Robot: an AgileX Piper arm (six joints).
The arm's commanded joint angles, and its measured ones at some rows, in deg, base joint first. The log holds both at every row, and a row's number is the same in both.
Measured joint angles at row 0:
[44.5, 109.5, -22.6, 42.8, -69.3, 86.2]
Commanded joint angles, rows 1 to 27:
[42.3, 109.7, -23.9, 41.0, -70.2, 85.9]
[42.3, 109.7, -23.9, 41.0, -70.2, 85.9]
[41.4, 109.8, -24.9, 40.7, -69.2, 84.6]
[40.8, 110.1, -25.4, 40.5, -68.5, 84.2]
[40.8, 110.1, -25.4, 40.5, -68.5, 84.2]
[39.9, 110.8, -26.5, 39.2, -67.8, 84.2]
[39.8, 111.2, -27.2, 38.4, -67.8, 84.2]
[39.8, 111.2, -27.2, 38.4, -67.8, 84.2]
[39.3, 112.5, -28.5, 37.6, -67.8, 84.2]
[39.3, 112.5, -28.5, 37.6, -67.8, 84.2]
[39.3, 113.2, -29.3, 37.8, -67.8, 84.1]
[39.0, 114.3, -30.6, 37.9, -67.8, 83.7]
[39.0, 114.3, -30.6, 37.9, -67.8, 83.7]
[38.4, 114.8, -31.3, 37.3, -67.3, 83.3]
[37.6, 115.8, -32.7, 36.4, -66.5, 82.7]
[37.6, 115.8, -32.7, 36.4, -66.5, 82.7]
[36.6, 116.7, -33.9, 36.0, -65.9, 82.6]
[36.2, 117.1, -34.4, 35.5, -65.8, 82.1]
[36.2, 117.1, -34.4, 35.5, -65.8, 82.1]
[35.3, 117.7, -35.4, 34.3, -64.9, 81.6]
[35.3, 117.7, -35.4, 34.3, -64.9, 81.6]
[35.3, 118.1, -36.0, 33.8, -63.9, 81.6]
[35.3, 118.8, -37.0, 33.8, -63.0, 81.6]
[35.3, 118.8, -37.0, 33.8, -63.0, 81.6]
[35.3, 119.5, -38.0, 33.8, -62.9, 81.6]
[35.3, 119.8, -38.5, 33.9, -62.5, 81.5]
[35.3, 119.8, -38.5, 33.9, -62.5, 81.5]
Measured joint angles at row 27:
[35.5, 119.2, -37.0, 34.7, -63.4, 82.8]
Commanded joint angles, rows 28 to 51:
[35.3, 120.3, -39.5, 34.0, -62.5, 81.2]
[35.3, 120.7, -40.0, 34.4, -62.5, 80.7]
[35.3, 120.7, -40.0, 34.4, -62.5, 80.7]
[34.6, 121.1, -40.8, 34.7, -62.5, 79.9]
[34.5, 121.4, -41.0, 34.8, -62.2, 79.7]
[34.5, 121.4, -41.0, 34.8, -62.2, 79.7]
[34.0, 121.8, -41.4, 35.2, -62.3, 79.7]
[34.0, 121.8, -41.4, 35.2, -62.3, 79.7]
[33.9, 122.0, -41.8, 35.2, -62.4, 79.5]
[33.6, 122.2, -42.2, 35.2, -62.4, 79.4]
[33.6, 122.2, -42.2, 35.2, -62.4, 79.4]
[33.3, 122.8, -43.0, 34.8, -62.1, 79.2]
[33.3, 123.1, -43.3, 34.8, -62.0, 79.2]
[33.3, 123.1, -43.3, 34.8, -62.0, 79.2]
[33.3, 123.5, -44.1, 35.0, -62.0, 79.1]
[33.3, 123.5, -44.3, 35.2, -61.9, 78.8]
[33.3, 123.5, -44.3, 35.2, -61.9, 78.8]
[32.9, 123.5, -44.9, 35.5, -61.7, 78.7]
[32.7, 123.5, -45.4, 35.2, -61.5, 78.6]
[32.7, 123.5, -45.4, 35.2, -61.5, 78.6]
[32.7, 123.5, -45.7, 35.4, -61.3, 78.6]
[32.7, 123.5, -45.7, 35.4, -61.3, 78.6]
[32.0, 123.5, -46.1, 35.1, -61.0, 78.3]
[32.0, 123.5, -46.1, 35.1, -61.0, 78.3]
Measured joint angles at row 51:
[32.8, 123.6, -45.0, 35.4, -61.4, 79.8]
